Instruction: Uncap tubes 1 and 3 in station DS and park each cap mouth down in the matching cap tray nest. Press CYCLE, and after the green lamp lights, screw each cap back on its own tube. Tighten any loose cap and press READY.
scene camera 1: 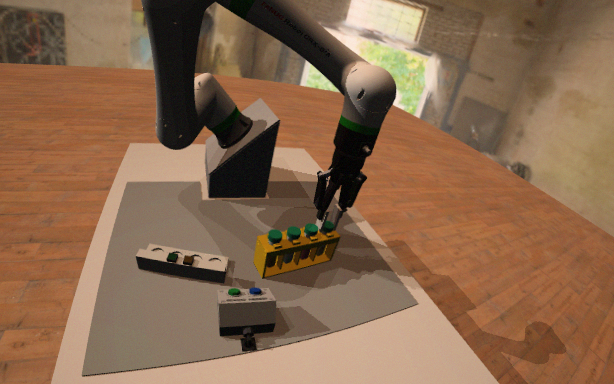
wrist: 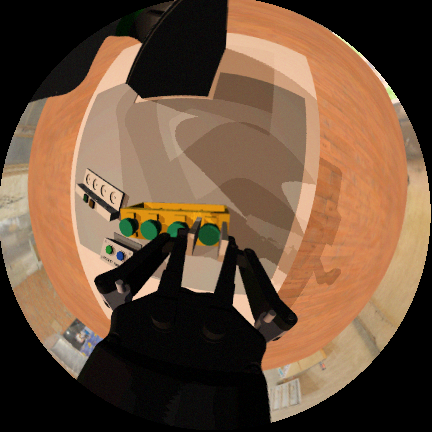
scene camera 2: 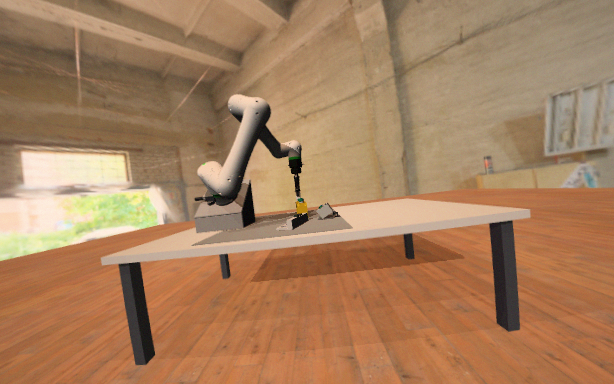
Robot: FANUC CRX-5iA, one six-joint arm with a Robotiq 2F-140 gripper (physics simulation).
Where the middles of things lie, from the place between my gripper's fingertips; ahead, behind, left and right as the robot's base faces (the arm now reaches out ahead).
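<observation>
Measured from my hand, the grey button box [scene camera 1: 246,314] sits 250 mm to the right and 180 mm ahead, and it is 60 mm below.
</observation>
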